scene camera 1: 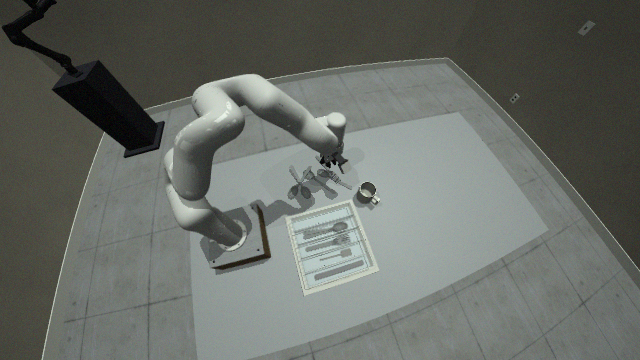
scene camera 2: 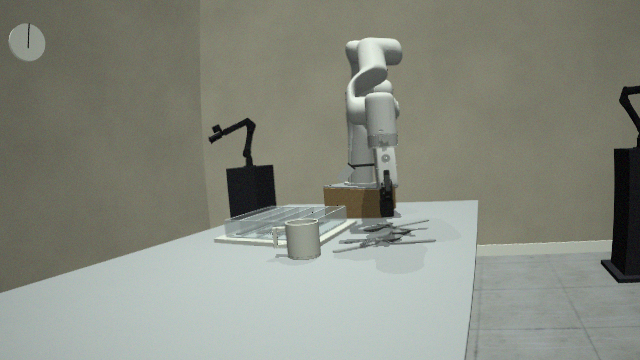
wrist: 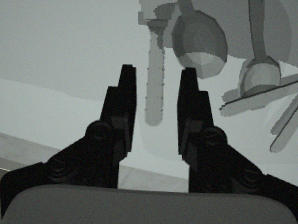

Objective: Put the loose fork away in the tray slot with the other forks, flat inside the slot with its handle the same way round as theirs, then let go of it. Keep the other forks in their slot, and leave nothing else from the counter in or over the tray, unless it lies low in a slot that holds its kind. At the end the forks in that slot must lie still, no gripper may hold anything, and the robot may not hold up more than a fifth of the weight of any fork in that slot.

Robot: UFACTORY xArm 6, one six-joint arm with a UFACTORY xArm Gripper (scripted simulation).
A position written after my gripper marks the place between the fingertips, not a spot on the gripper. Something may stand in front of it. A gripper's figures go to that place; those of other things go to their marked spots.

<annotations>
My gripper (scene camera 2: 387,215): 0.98 m from the lens. A cream mug (scene camera 2: 303,242) is 0.90 m from the lens.
</annotations>
